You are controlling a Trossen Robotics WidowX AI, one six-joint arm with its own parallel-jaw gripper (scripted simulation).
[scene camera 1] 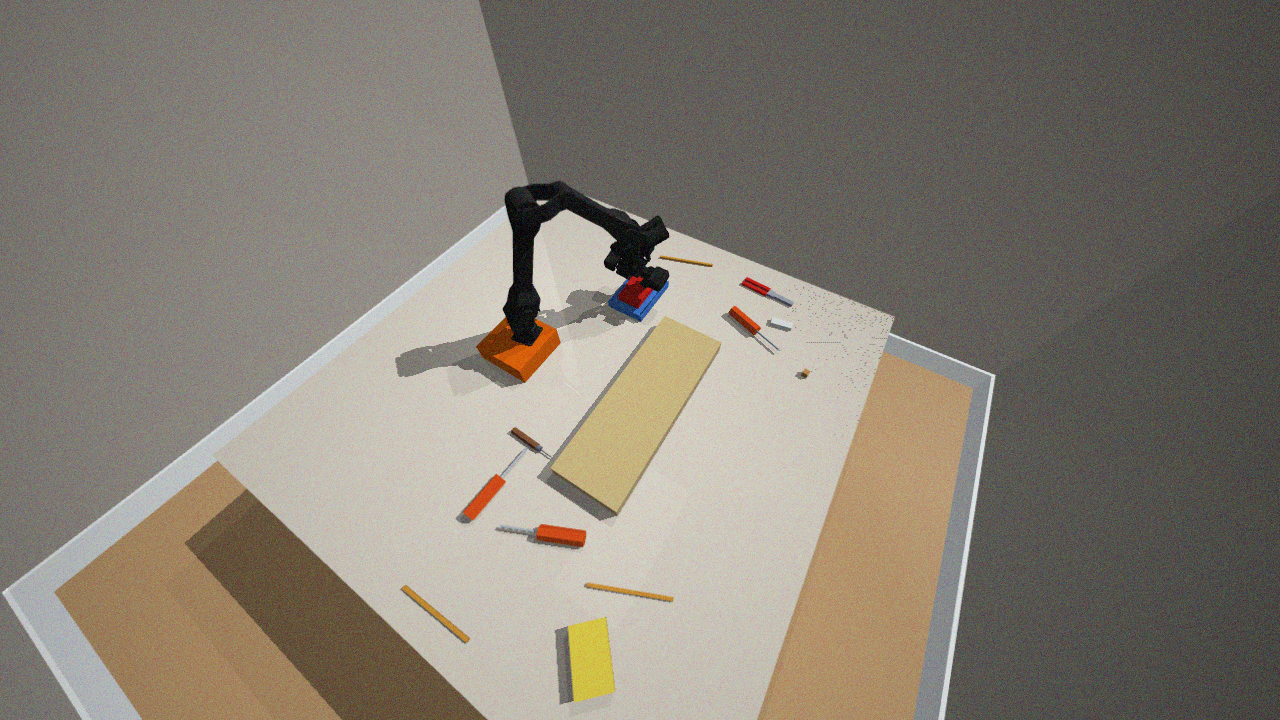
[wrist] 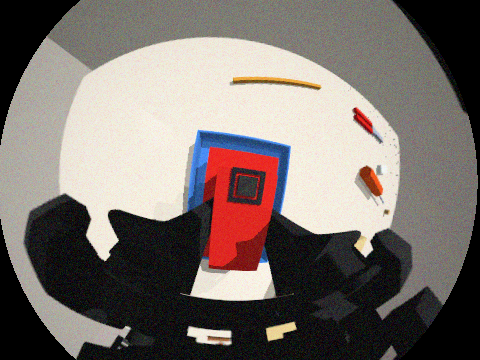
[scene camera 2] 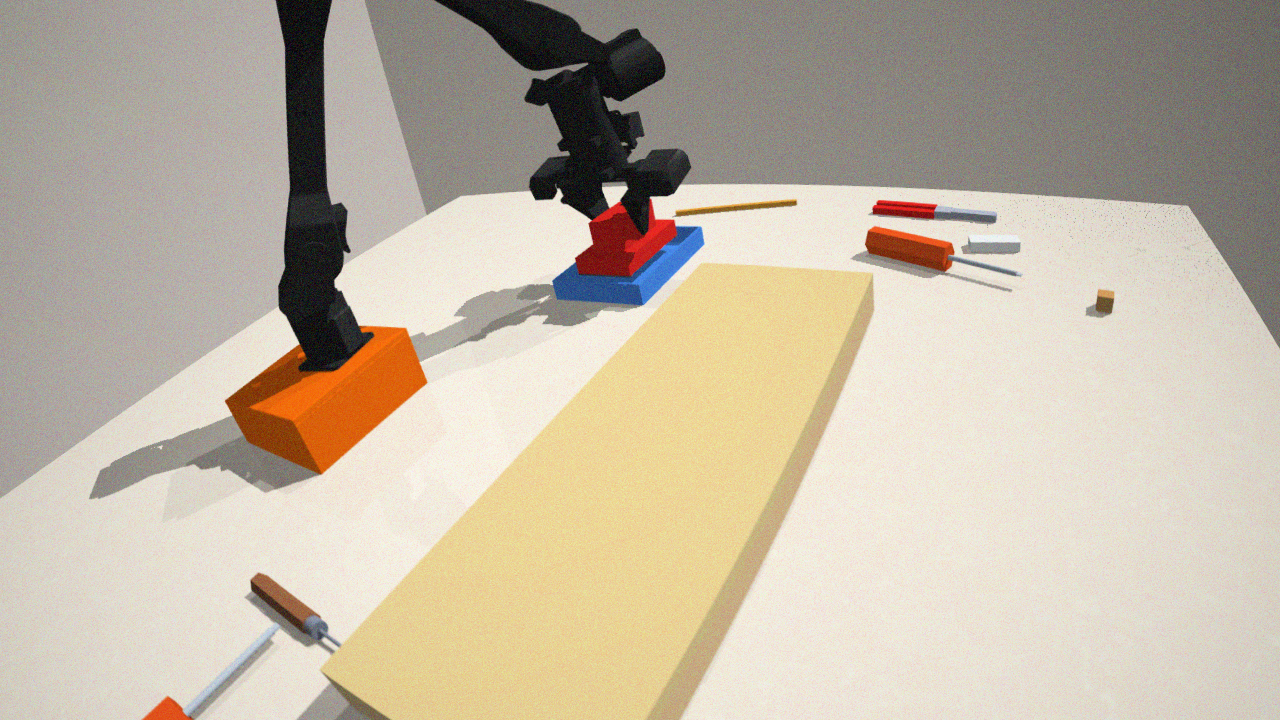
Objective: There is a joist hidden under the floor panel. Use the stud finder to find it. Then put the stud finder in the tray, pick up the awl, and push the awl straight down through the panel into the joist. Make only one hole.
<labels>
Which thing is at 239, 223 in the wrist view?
A red stud finder.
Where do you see a white block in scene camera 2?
984, 243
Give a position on an awl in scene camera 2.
296, 612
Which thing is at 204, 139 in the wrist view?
A blue tray.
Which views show the gripper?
Scene camera 1, the wrist view and scene camera 2: all of them.
</labels>
